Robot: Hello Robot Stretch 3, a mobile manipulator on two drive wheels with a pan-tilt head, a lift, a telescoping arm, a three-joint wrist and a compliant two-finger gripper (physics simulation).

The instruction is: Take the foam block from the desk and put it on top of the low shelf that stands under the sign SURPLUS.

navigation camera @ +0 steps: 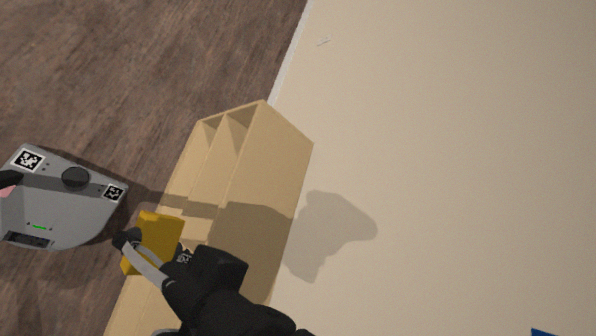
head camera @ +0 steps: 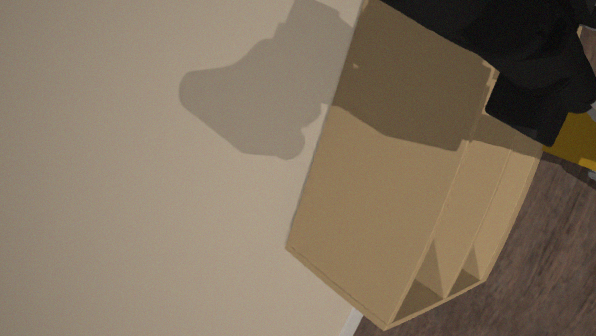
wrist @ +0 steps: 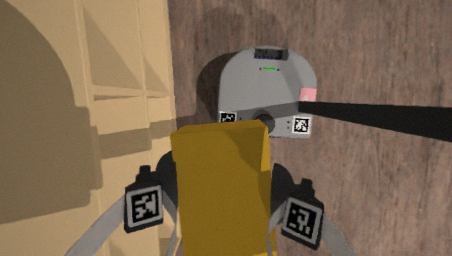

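The yellow foam block is held between the two fingertips of my gripper, which is shut on it. The low tan shelf stands against the wall, with its open compartments facing the floor side. The block is off the front side of the shelf, not over its top board; in the wrist view it shows over the floor, right of the shelf's front edge. A corner of a blue sign shows on the wall, its lettering out of view. The desk does not show.
My grey base is on the wood floor near the shelf's front. The beige wall rises behind the shelf. The black wrist partly hides the shelf, and the arm's shadow crosses its top.
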